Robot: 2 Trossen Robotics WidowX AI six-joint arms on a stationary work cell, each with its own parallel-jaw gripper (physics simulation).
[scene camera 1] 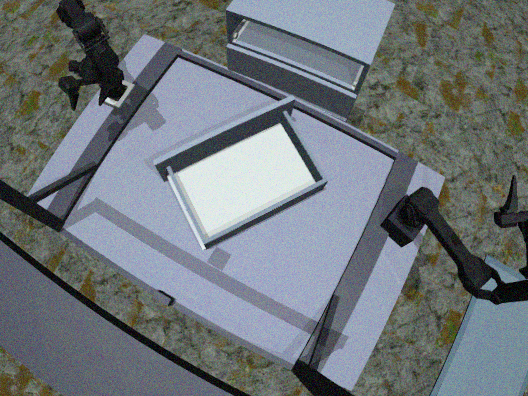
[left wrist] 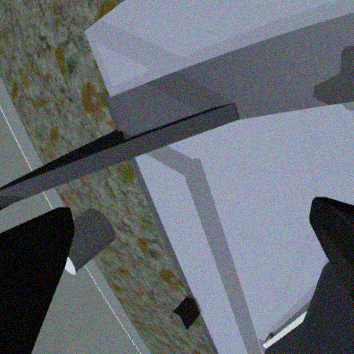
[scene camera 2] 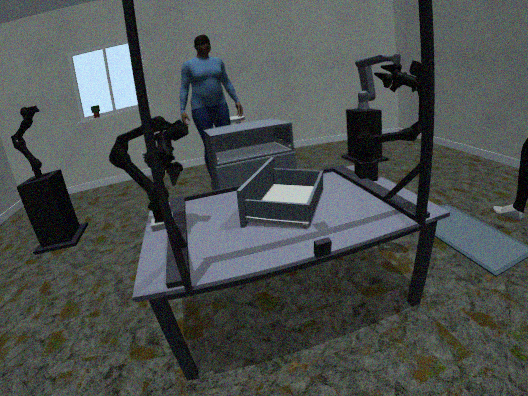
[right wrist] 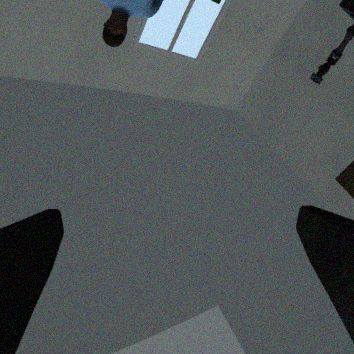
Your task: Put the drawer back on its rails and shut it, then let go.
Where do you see a black frame post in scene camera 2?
130, 20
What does the grey drawer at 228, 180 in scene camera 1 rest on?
The table.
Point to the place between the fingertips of my left gripper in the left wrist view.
At 194, 214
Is my left gripper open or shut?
Open.
